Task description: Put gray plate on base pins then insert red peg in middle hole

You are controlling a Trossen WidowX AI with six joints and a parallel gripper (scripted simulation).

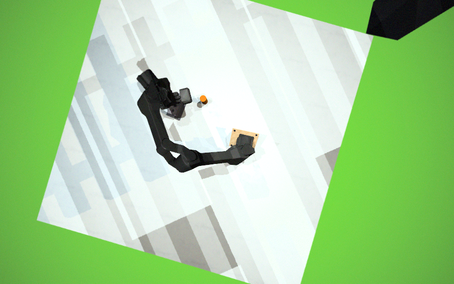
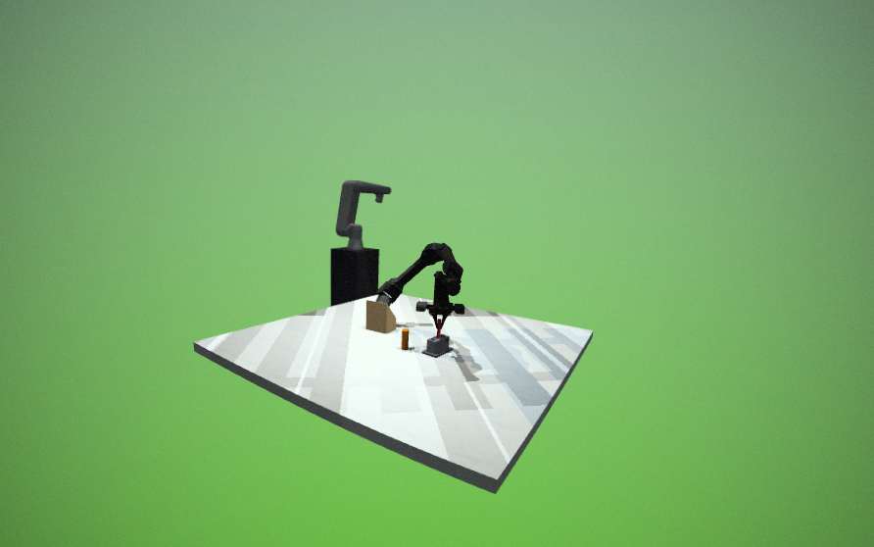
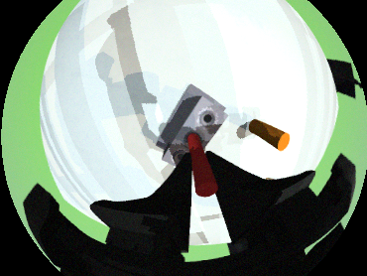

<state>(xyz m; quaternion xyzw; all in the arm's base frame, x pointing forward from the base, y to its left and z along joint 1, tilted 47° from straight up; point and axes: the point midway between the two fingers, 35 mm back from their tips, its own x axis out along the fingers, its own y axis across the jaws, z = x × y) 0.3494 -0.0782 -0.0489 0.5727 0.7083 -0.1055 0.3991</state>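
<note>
The red peg is right at my gripper tip. Also, from my gripper tip: dark base: 9 cm below; orange cylinder: 12 cm behind, 6 cm below, 5 cm to the right; gray plate: 5 cm below.
</note>
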